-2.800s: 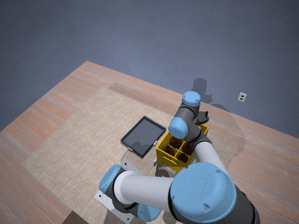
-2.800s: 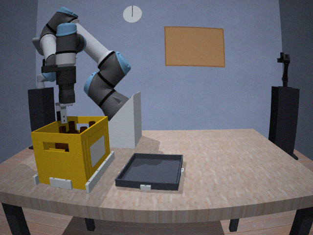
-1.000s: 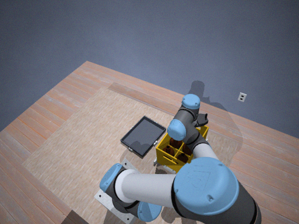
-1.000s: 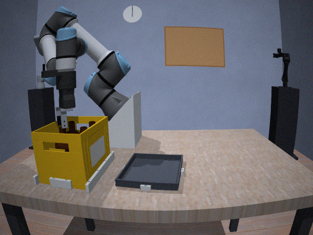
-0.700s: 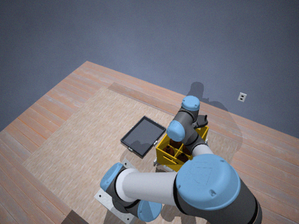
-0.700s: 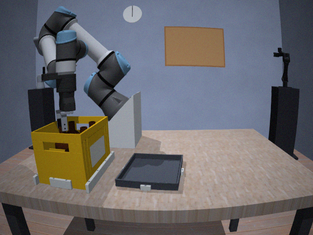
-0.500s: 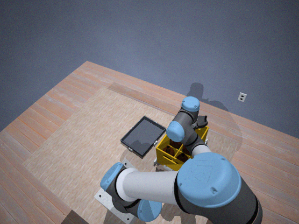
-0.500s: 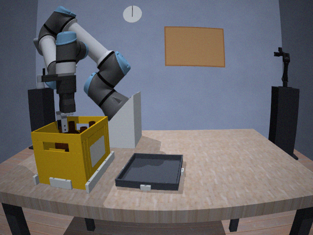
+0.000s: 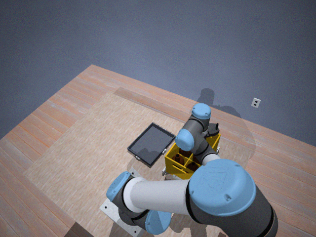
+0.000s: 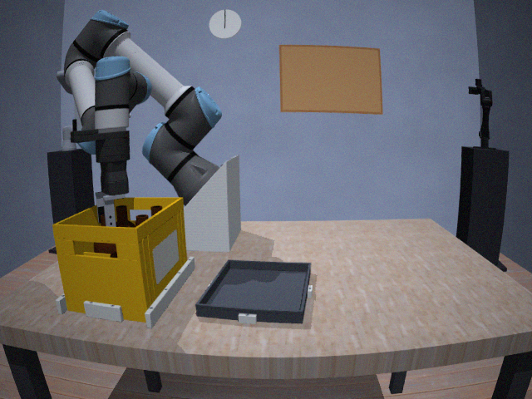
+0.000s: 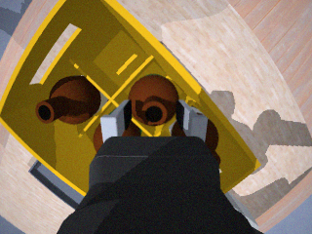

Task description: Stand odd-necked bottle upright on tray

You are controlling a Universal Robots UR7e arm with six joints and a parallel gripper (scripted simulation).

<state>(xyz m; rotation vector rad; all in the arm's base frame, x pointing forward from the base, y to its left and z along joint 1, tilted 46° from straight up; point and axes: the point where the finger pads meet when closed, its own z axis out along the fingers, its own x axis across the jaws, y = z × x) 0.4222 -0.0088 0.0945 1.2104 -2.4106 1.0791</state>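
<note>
The yellow crate is 80 mm below my hand and 40 mm to the left of it. Also, from my hand: dark tray 310 mm to the left, 150 mm below, 60 mm behind; bottle 90 mm to the left, 80 mm ahead, 70 mm below.
</note>
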